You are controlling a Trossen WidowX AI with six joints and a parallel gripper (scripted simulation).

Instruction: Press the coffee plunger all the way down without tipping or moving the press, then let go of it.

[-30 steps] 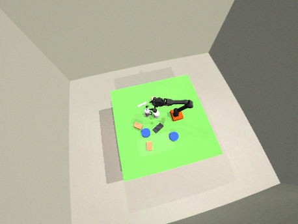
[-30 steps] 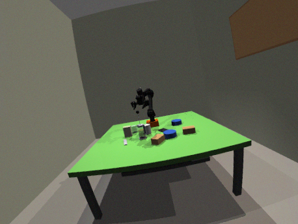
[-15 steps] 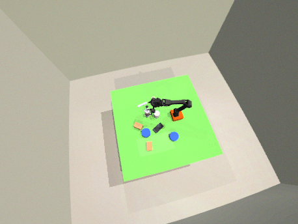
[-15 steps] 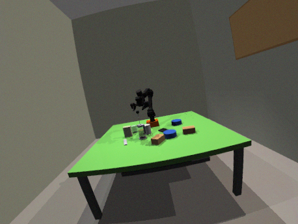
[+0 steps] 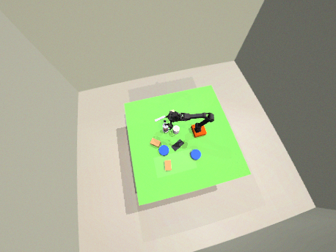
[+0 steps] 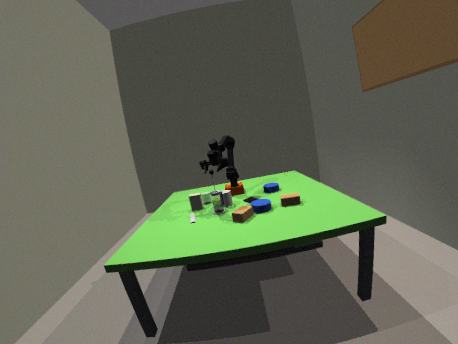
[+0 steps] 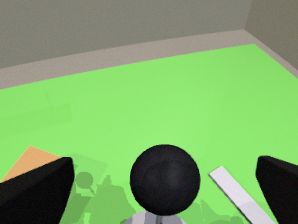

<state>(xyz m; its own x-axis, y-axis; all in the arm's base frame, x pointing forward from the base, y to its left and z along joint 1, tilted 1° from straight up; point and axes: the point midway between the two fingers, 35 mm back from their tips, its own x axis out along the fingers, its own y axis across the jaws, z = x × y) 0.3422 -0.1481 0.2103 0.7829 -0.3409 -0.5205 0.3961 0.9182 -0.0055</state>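
Now: the coffee press 130 mm below my gripper tip, 20 mm behind it and 10 mm to the left of it. Also, from my gripper tip: white bar (260 mm below, 170 mm to the right, 20 mm ahead); dark flat plate (260 mm below, 240 mm to the left, 80 mm behind).
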